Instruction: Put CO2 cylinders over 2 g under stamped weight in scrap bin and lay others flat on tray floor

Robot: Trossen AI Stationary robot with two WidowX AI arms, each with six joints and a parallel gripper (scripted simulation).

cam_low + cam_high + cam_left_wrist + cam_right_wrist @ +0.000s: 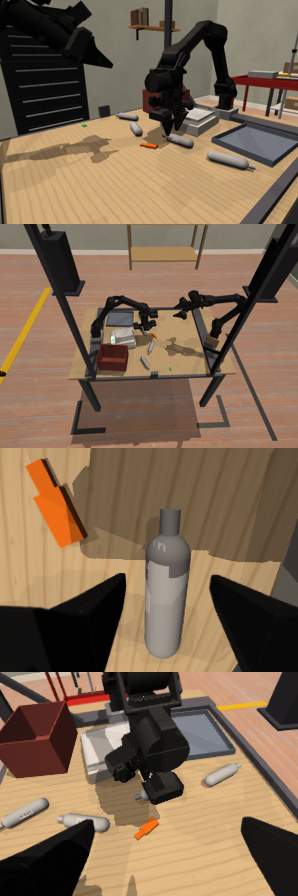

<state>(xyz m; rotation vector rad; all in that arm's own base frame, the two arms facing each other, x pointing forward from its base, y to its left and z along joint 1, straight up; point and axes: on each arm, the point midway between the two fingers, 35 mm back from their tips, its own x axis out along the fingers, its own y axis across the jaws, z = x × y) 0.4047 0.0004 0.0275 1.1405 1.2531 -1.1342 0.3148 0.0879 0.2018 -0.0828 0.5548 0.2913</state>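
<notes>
Now: left hand 90 mm to the left of the small orange piece, 70 mm above it and 20 mm past it. Also, from my left hand: grey tray: 230 mm to the left, 170 mm ahead, 60 mm below; then small green piece: 340 mm behind, 210 mm to the right, 70 mm below; then red scrap bin: 300 mm behind, 220 mm to the left, 40 mm below.
</notes>
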